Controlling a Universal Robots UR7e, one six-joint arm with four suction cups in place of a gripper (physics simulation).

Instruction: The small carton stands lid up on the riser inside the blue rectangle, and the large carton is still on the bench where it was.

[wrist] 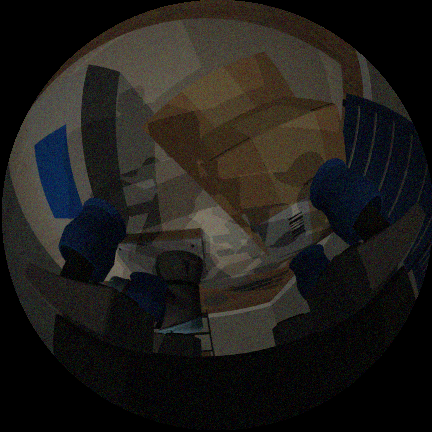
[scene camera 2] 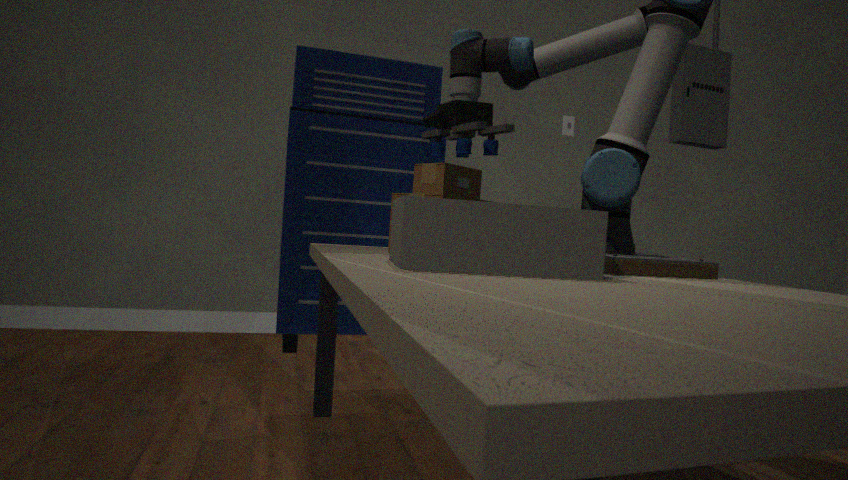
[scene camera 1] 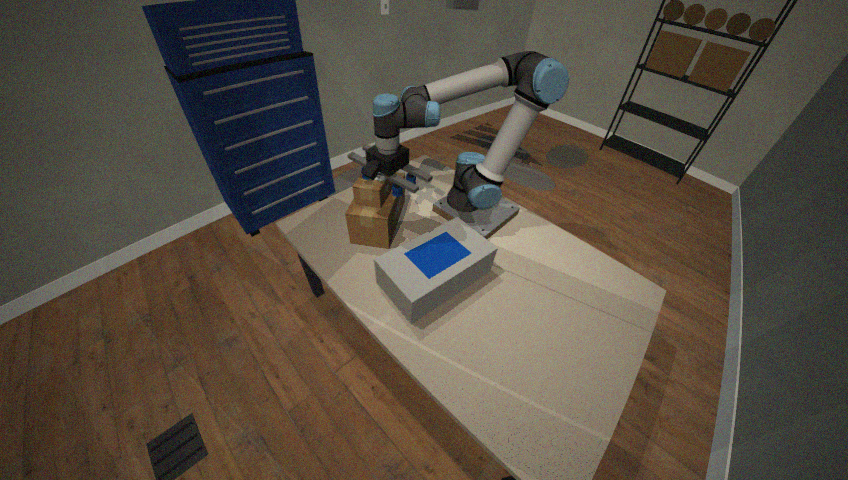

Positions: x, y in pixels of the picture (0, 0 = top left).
small carton: wrist; scene camera 2 433, 178; scene camera 1
same spot on small carton: (wrist: 267, 156) = (scene camera 1: 372, 186)
